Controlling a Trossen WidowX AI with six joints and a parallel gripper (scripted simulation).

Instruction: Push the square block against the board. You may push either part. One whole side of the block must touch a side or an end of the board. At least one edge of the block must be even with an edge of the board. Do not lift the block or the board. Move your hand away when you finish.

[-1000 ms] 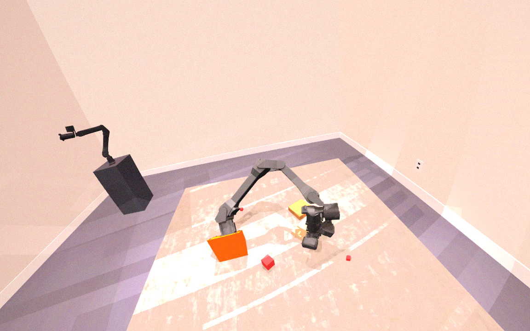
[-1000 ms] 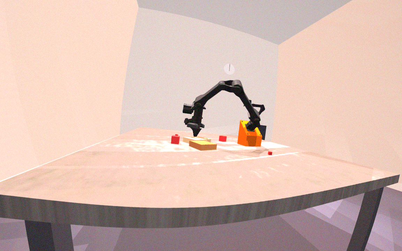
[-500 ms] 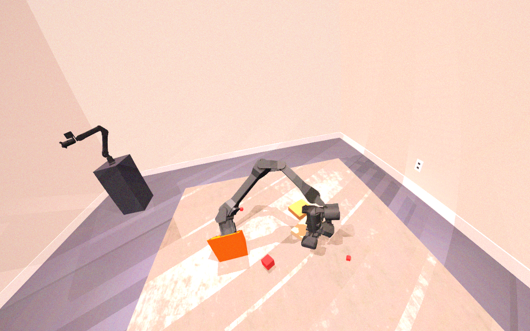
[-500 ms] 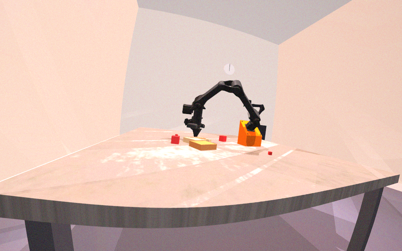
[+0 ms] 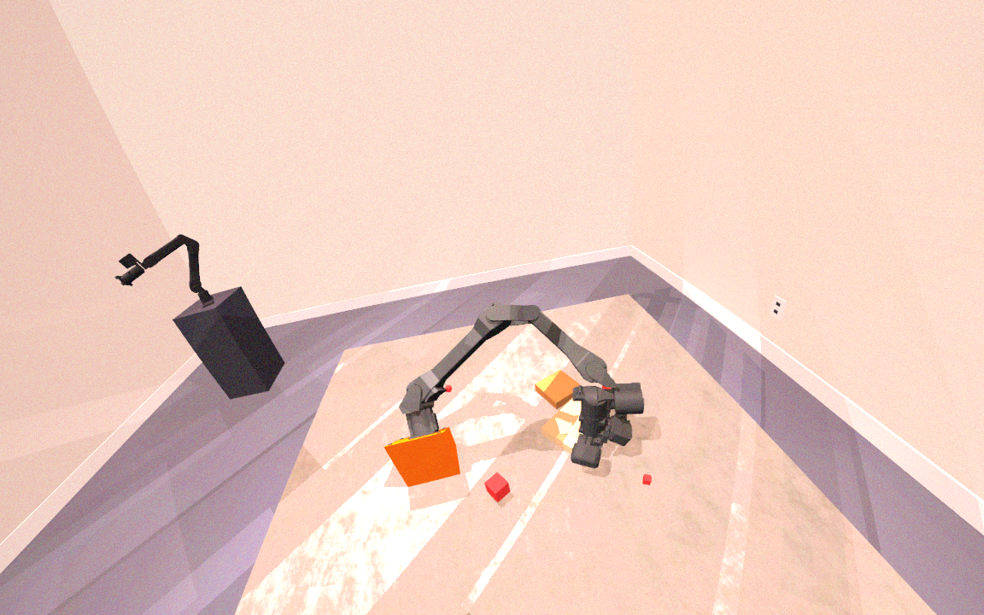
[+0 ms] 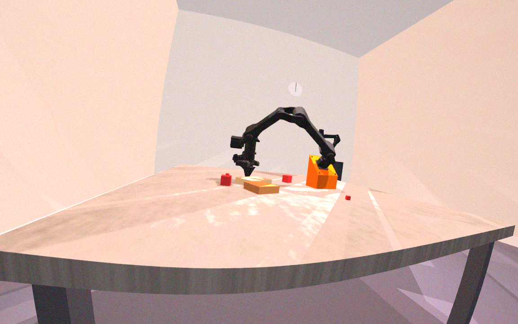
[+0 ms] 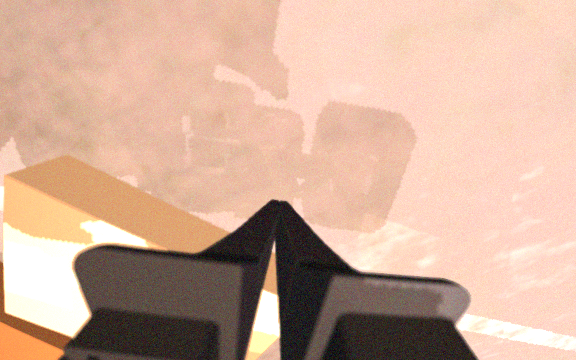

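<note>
My gripper tip is 230 mm to the right of the orange square block, 10 mm below it and 10 mm past it. Also, from my gripper tip: pale yellow flat piece 90 mm to the left, 10 mm behind, 10 mm above.
</note>
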